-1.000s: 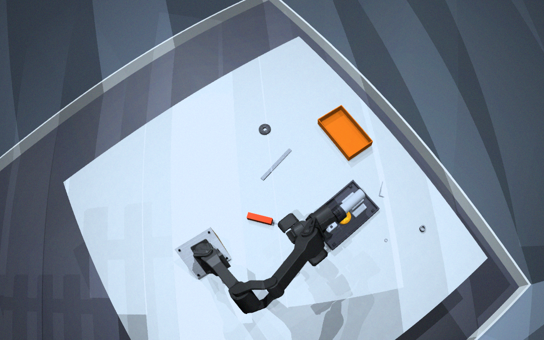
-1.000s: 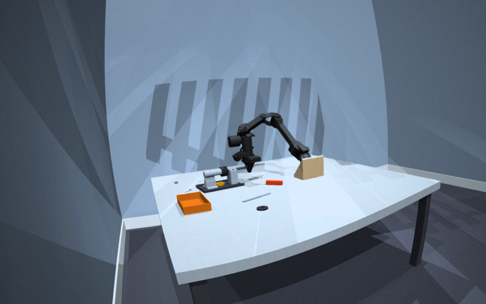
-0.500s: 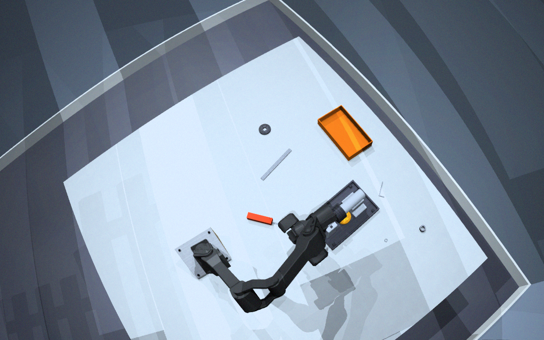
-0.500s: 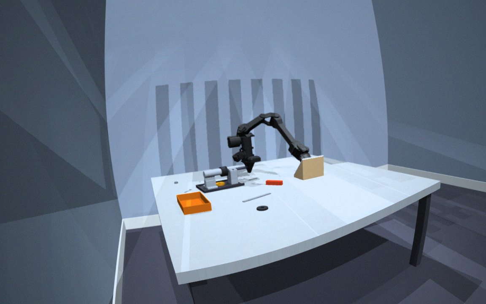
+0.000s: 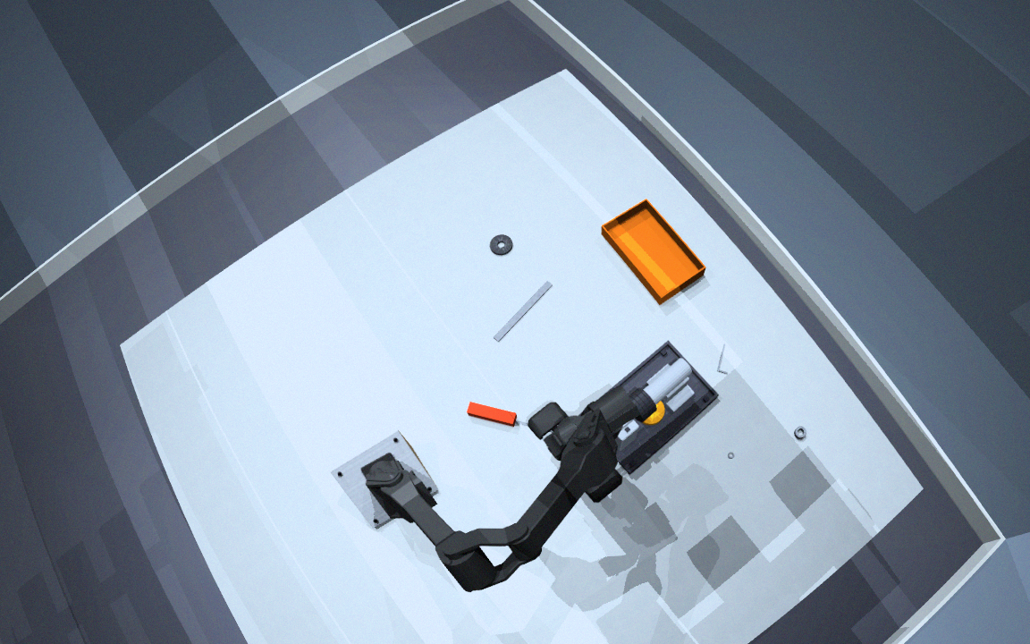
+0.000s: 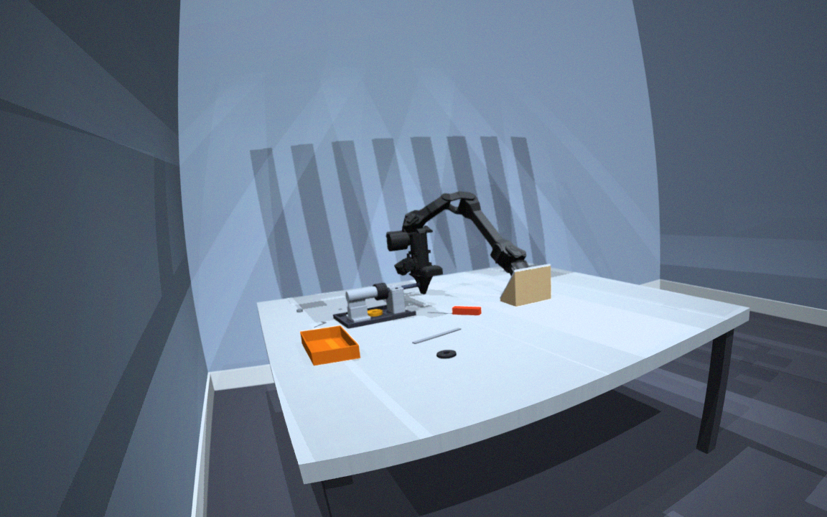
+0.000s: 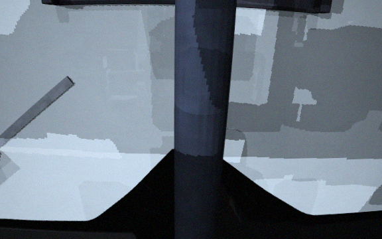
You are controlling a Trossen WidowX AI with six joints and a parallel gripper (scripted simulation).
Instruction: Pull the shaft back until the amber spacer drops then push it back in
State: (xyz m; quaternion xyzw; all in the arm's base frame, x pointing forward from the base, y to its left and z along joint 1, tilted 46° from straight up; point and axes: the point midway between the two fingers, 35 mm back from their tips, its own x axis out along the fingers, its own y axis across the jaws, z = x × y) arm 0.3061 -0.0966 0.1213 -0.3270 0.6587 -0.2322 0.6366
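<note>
Now: gripper tip 8 cm short of the dark shaft, 1 cm to the right of it and 3 cm below it. From my gripper tip the other things lie so: allen key (35 cm ahead, 2 cm to the left, 4 cm below); then amber spacer (18 cm ahead, 2 cm to the left, 3 cm below); then grey strip (8 cm ahead, 33 cm to the left, 4 cm below).
</note>
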